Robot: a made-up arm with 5 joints. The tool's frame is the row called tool. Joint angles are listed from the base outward.
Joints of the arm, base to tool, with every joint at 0 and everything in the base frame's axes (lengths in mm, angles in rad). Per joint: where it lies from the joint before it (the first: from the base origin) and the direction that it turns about. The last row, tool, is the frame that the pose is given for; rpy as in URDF.
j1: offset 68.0 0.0 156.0 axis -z
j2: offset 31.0 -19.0 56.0 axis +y
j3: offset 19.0 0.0 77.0 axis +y
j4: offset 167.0 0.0 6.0 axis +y
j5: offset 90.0 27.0 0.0 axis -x
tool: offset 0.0 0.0 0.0 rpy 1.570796 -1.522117 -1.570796
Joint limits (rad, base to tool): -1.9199..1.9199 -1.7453..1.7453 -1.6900..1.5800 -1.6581..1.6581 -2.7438..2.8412
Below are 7 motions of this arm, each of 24 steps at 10 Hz.
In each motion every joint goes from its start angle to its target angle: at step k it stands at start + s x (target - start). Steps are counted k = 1, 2, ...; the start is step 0. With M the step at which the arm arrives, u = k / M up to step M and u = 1 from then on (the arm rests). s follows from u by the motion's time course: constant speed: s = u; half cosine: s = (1 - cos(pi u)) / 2; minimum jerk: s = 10 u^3 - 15 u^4 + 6 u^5.
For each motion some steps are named. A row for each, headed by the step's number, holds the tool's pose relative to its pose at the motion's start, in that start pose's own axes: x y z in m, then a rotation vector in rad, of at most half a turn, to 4 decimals.
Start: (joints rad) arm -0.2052 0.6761 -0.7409 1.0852 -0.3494
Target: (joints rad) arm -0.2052 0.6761 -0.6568 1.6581 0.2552
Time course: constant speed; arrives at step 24
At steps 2, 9, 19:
2: -0.0050 -0.0021 -0.0009 -0.0199 0.0510 0.0504
9: -0.0224 -0.0094 -0.0020 -0.0694 0.2370 0.2256
19: -0.0460 -0.0193 0.0021 -0.0830 0.5184 0.4677

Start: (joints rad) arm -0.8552 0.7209 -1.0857 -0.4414 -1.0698
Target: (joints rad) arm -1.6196 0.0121 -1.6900 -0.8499 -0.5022
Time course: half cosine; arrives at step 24
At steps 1, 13, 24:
1: -0.0001 0.0020 -0.0004 0.0076 -0.0012 0.0001
13: 0.0579 0.2362 0.0455 0.8476 -0.4463 -0.1364
24: 0.1776 0.2868 0.1576 1.1147 -1.1182 -0.4192

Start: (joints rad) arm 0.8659 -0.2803 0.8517 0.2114 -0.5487
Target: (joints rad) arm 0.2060 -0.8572 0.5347 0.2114 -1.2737
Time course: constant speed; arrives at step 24
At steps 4, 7, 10, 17, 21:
4: 0.0091 0.0390 0.0155 0.1571 -0.0667 -0.0489
7: 0.0131 0.0674 0.0317 0.2850 -0.0991 -0.0927
10: 0.0149 0.0940 0.0517 0.4194 -0.1155 -0.1419
17: 0.0127 0.1450 0.1115 0.7484 -0.0883 -0.2755
21: 0.0092 0.1645 0.1519 0.9393 -0.0302 -0.3613

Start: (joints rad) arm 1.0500 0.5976 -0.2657 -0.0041 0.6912
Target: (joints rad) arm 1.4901 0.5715 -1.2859 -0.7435 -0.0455
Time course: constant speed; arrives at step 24
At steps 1, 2, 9, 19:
1: 0.0075 -0.0134 0.0006 -0.0579 -0.0499 -0.0359
2: 0.0149 -0.0268 0.0022 -0.1146 -0.1014 -0.0705
9: 0.0614 -0.1160 0.0380 -0.4715 -0.5052 -0.2640
19: 0.1089 -0.1993 0.1484 -0.8153 -1.1981 -0.3381

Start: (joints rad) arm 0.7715 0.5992 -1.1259 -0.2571 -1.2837
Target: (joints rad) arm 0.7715 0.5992 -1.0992 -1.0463 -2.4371
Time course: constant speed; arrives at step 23
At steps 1, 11, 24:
1: 0.0007 0.0027 0.0001 0.0324 -0.0070 -0.0501
11: 0.0071 0.0292 0.0064 0.3690 0.0138 -0.5454
24: 0.0137 0.0562 0.0260 0.7590 0.2670 -1.0944

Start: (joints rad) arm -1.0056 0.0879 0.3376 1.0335 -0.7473
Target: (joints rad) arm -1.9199 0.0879 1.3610 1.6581 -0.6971
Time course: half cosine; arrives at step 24
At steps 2, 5, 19, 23, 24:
2: -0.0053 -0.0006 -0.0025 -0.0190 0.0207 0.0164
5: -0.0317 -0.0056 -0.0135 -0.1195 0.1212 0.0997
19: -0.1588 -0.1532 -0.0022 -1.3494 0.6277 0.7614
23: -0.1564 -0.1712 0.0102 -1.5346 0.6291 0.8077
24: -0.1562 -0.1720 0.0107 -1.5427 0.6288 0.8094

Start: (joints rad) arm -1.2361 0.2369 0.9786 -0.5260 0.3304
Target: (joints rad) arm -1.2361 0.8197 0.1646 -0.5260 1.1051
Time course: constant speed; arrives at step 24
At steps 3, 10, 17, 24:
3: 0.0076 -0.0022 -0.0079 -0.0094 -0.0274 0.0968
10: 0.0239 -0.0069 -0.0256 -0.0415 -0.0874 0.3225
17: 0.0383 -0.0111 -0.0422 -0.0875 -0.1408 0.5475
24: 0.0507 -0.0147 -0.0571 -0.1470 -0.1860 0.7712

